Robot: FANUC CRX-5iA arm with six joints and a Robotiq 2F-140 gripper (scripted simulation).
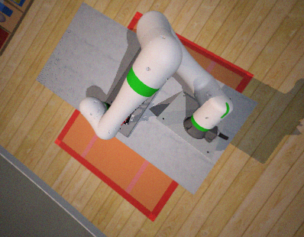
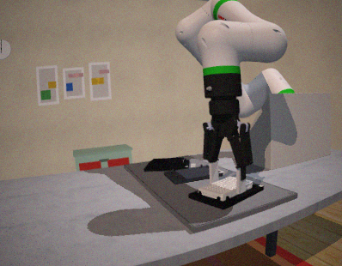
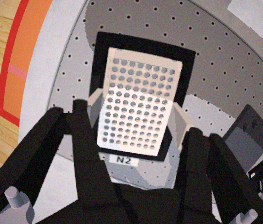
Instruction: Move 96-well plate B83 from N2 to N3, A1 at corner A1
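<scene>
The black nest is 40 mm below my hand. The rest, counted from my hand: dark grey nest 210 mm to the right, 40 mm below, 30 mm behind; then black well plate 380 mm to the right, 30 mm behind, 20 mm below; then white 96-well plate 20 mm below.
</scene>
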